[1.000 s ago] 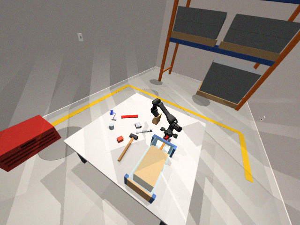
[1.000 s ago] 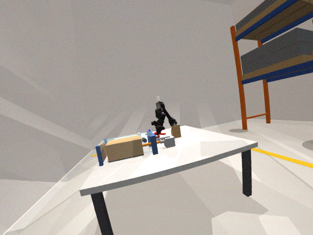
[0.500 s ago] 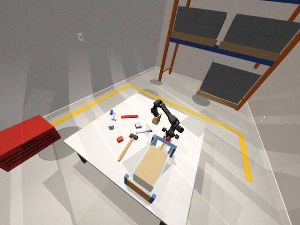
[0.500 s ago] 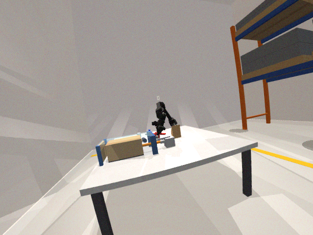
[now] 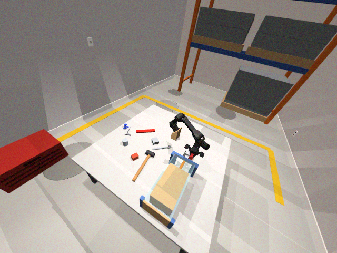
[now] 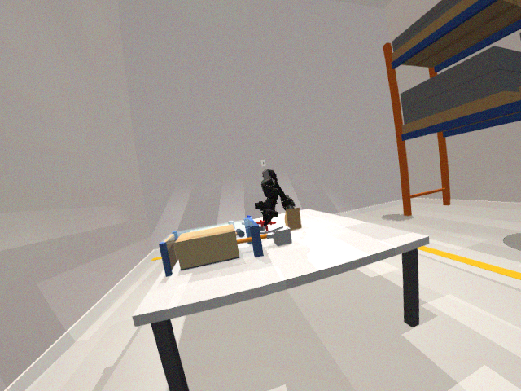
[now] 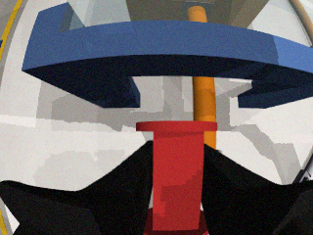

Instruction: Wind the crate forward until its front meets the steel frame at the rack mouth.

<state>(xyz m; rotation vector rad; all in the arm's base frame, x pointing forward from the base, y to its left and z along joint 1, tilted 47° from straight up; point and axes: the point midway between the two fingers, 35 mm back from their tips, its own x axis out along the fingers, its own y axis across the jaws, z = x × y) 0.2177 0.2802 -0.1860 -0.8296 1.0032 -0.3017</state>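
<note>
Right now my gripper tip is 5 cm past the red-knobbed winch handle, 2 cm to the left of it and 3 cm above it. Round my gripper tip: grey hand winch (11 cm behind, 7 cm to the right, 10 cm below); red knob (1 cm behind); frame (6 cm ahead, 3 cm to the right, 3 cm below).
</note>
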